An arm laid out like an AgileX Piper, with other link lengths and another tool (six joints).
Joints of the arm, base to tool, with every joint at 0 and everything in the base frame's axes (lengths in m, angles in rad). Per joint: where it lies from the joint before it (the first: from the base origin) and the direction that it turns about. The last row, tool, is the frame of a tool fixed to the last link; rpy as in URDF.
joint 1: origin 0.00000 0.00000 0.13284 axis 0 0 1
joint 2: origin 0.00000 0.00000 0.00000 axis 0 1 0
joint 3: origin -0.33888 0.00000 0.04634 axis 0 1 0
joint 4: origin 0.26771 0.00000 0.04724 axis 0.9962 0 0.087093
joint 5: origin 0.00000 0.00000 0.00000 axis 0 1 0
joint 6: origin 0.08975 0.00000 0.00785 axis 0.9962 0 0.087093
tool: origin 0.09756 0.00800 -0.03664 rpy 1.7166 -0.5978 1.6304
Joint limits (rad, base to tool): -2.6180..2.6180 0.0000..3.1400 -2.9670..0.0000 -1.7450..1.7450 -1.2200..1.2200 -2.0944..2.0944
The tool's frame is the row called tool.
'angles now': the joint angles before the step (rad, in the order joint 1, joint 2, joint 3, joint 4, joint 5, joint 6). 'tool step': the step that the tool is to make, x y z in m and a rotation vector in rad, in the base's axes. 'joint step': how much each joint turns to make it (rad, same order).
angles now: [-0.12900, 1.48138, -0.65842, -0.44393, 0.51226, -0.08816]
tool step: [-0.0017, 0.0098, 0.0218, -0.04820, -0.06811, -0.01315]
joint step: [0.07749, -0.07847, 0.00083, -0.11160, 0.05103, 0.16013]
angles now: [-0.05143, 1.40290, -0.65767, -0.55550, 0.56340, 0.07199]
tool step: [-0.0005, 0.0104, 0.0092, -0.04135, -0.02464, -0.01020]
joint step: [0.08295, -0.02366, -0.00261, -0.09733, 0.05743, 0.14505]
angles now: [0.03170, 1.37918, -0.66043, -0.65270, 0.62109, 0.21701]
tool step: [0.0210, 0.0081, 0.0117, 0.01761, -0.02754, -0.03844]
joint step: [0.02433, 0.03672, -0.08585, 0.02076, 0.04197, 0.03559]
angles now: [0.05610, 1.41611, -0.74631, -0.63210, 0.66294, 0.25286]
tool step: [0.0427, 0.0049, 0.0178, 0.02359, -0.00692, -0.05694]
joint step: [0.00010, 0.10395, -0.18732, 0.06331, 0.08286, -0.01841]
